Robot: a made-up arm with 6 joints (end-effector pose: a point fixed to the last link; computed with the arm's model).
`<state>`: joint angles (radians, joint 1 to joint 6).
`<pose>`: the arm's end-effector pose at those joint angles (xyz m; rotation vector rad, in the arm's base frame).
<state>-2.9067 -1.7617 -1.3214 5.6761 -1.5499 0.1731</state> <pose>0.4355 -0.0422 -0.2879 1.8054 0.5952 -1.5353</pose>
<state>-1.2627 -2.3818 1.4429 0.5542 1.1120 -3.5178</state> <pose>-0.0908 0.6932 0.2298 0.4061 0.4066 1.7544</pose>
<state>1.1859 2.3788 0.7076 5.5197 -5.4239 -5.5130</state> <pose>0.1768 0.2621 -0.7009 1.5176 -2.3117 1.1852</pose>
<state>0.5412 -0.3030 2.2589 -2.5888 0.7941 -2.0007</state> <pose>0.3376 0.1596 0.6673 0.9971 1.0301 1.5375</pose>
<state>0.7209 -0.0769 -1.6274 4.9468 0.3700 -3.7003</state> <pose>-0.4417 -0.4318 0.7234 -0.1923 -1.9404 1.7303</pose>
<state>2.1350 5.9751 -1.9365 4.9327 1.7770 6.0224</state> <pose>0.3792 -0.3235 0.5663 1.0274 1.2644 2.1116</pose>
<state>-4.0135 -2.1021 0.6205 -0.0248 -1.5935 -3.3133</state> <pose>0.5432 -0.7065 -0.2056 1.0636 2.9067 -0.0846</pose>
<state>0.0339 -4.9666 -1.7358 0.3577 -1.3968 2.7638</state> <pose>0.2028 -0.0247 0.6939 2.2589 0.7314 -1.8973</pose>
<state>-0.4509 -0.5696 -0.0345 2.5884 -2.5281 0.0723</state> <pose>-0.3362 0.1367 0.9524 2.0390 -1.3793 1.5921</pose>
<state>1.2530 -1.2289 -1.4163 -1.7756 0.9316 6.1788</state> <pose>-0.1220 -0.7400 -0.0497 2.4129 0.2828 0.9910</pose>
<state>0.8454 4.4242 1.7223 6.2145 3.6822 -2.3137</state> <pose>-0.4697 -0.4683 0.2936 2.8276 -0.0688 -0.4122</pose>
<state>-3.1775 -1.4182 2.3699 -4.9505 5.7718 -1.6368</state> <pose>0.1035 0.0527 0.6606 -1.1259 0.4449 2.3160</pose>
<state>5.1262 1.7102 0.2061 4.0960 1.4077 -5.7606</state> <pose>0.2902 -0.9568 0.1088 -0.5059 -1.2473 2.1253</pose>
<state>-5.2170 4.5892 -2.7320 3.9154 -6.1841 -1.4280</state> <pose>-0.0100 0.0250 0.0082 -1.5468 -1.7035 -1.8287</pose>
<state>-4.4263 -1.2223 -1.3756 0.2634 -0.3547 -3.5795</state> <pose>0.2004 -0.7407 -0.1079 1.5138 2.5100 -0.0997</pose>
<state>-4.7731 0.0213 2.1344 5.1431 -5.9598 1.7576</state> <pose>0.0500 0.4795 0.4445 -0.8622 2.2255 0.7762</pose>
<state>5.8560 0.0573 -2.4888 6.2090 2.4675 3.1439</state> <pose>-0.1915 0.1149 0.6714 0.0354 -0.0761 2.7727</pose>
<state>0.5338 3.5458 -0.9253 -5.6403 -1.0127 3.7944</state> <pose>0.1545 0.0186 -0.6512 -1.7581 0.9179 -1.5597</pose>
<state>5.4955 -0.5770 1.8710 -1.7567 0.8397 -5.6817</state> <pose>0.0641 -0.2132 0.8651 0.6157 1.4813 -2.1250</pose>
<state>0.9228 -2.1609 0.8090 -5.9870 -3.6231 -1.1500</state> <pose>-0.4519 -0.4980 0.0531 -1.2697 0.4146 -0.3267</pose>
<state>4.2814 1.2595 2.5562 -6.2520 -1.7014 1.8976</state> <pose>-0.1592 -0.4135 -0.0104 1.9601 -0.7956 -0.0972</pose>
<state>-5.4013 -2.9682 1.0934 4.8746 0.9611 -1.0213</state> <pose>-0.2820 -0.5307 -0.4460 1.4510 0.7333 -0.3283</pose>
